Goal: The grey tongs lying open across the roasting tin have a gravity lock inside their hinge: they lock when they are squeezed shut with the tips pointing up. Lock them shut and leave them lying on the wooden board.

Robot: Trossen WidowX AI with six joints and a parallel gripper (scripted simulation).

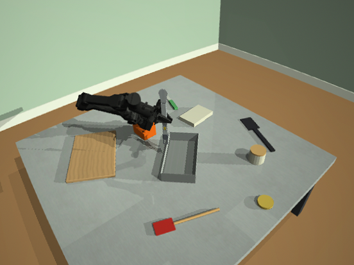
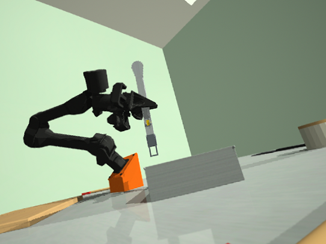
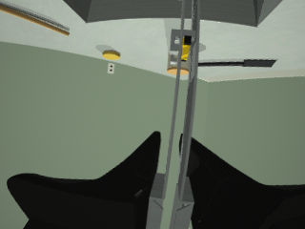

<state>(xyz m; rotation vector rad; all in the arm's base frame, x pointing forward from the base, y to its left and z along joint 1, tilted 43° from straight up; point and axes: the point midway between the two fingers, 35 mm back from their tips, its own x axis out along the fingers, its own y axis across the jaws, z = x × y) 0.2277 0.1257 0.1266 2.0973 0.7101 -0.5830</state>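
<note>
The yellow lock piece is 30 mm behind my gripper tip, 30 mm to the right of it and 40 mm below it. The rest, counted from my gripper tip: grey roasting tin 40 mm ahead, 20 mm to the left, 200 mm below; red spatula 330 mm ahead, 190 mm to the right, 220 mm below; cream block 220 mm behind, 310 mm to the left, 210 mm below.
</note>
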